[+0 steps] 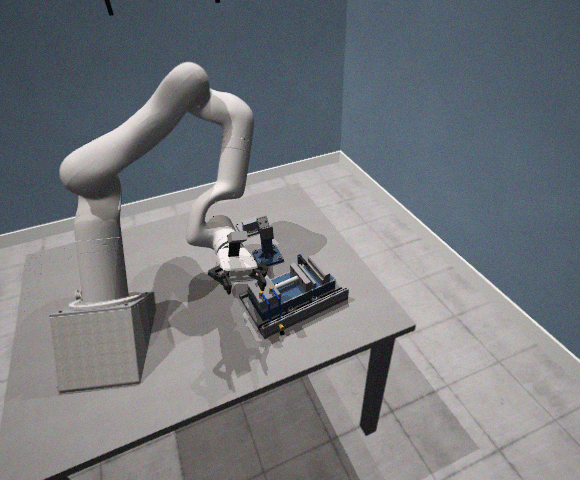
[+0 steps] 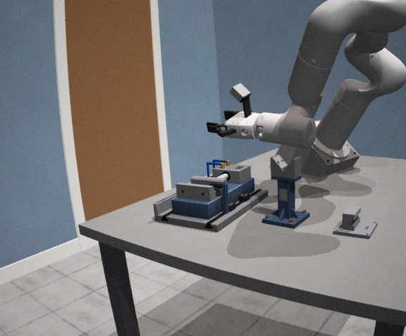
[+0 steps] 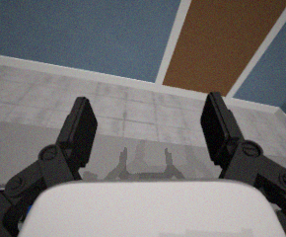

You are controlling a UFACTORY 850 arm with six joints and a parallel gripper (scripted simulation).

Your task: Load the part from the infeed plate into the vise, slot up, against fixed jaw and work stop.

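Now: hand 6 cm short of the part, 51 cm to the right of it and 19 cm above it. Also, from my hand: vise (14 cm ahead, 12 cm to the left, 18 cm below); then air cylinder (5 cm ahead, 9 cm to the left, 14 cm below); then white cylinder rod (13 cm ahead, 12 cm to the left, 14 cm below).
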